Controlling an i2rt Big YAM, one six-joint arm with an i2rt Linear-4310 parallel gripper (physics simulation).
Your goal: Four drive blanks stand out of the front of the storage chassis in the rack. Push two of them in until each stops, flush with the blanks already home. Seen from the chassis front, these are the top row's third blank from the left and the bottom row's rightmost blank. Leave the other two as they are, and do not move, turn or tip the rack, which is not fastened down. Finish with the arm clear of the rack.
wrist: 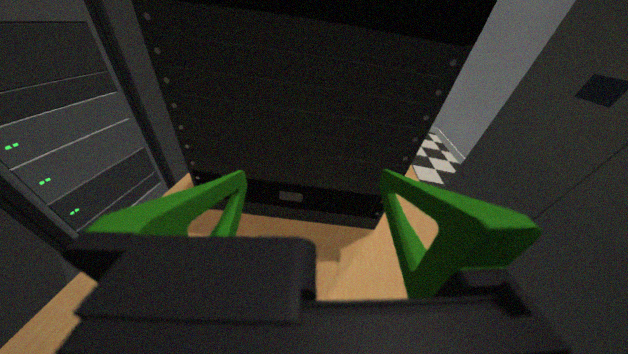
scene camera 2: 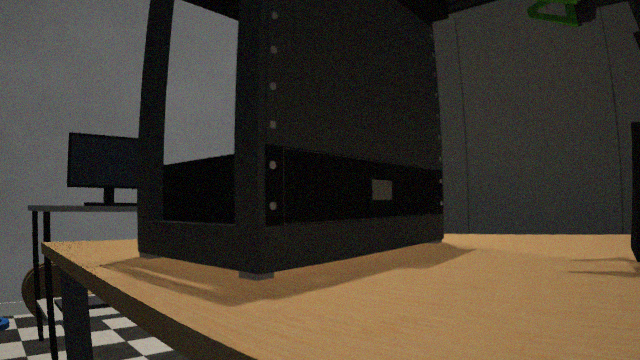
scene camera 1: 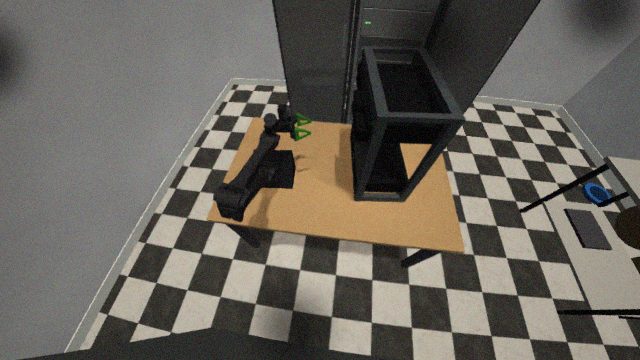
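Pixels of known places: gripper, fingertip midpoint: [wrist: 313, 177] [scene camera 2: 523, 4] [scene camera 1: 311, 127]; arm's base, link origin: [scene camera 1: 271, 171].
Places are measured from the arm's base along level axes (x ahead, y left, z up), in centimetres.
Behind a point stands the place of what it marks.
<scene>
The dark rack [scene camera 1: 422, 118] {x 64.1, y -10.2, z 52.7 cm} [scene camera 2: 251, 150] {x 47.2, y 39.1, z 5.8 cm} [wrist: 350, 219] {x 48.9, y -3.1, z -4.2 cm} stands upright on the wooden table, its front facing the arm. Plain dark panels [scene camera 2: 350, 100] {x 47.1, y 21.9, z 14.4 cm} [wrist: 300, 110] {x 47.7, y 13.3, z 24.3 cm} with screws down both sides cover much of the front. A black unit with a pale label [scene camera 2: 382, 190] {x 47.6, y 13.9, z 2.0 cm} [wrist: 291, 196] {x 47.6, y 13.8, z 2.1 cm} sits at the bottom. A darker band crosses the front at the top of the wrist view. I cannot make out the storage chassis or its drive blanks. My gripper [scene camera 1: 310, 127] {x 24.2, y 8.6, z 28.4 cm} [wrist: 313, 177] {x 24.2, y 8.6, z 28.4 cm} is open and empty, raised in front of the rack and apart from it; part of a green finger [scene camera 2: 555, 12] {x 20.6, y 3.2, z 27.9 cm} shows in scene camera 2.
The wooden table [scene camera 1: 325, 215] {x 33.8, y -21.3, z -8.2 cm} [scene camera 2: 450, 310] {x 24.7, y 38.7, z -8.2 cm} carries the arm [scene camera 1: 255, 162] {x 5.4, y -18.6, z 33.6 cm} and the rack. Tall dark cabinets [scene camera 1: 320, 55] stand behind the table; green lights [wrist: 45, 181] glow at left in the wrist view. A side table with a blue ring [scene camera 1: 585, 192] is far right.
</scene>
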